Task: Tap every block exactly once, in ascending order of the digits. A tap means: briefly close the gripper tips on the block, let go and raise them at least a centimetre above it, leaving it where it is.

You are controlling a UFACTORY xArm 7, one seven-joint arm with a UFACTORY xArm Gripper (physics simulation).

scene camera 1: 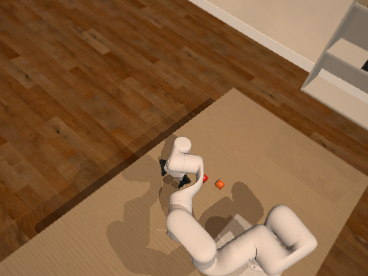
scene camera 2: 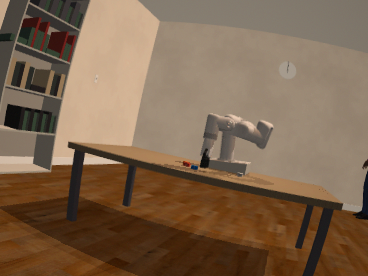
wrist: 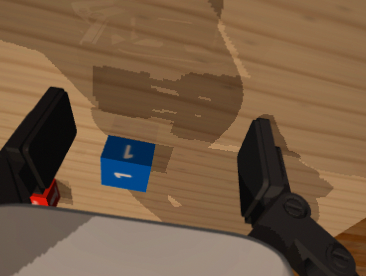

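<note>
A blue block (wrist: pixel 127 164) (scene camera 2: pixel 194 167) with the digit 1 lies on the table, seen between the spread fingers in the wrist view. My gripper (wrist: pixel 159 123) (scene camera 1: pixel 174 174) (scene camera 2: pixel 204 161) is open and empty, above the table, with a finger on either side of the block in the wrist view. A red block (wrist: pixel 46 196) (scene camera 1: pixel 205 178) shows partly behind the left finger in the wrist view and beside the arm in scene camera 1; its digit is not readable. An orange block (scene camera 1: pixel 220 184) lies close to the red one; its digit is too small to read.
The wooden table (scene camera 1: pixel 280 150) (scene camera 2: pixel 115 152) carries the arm's base (scene camera 2: pixel 239 166). A small pale object (scene camera 2: pixel 240 174) lies near the base. A bookshelf (scene camera 1: pixel 347 54) (scene camera 2: pixel 44 150) stands beyond the table. Part of a person (scene camera 2: pixel 366 187) shows at the right edge.
</note>
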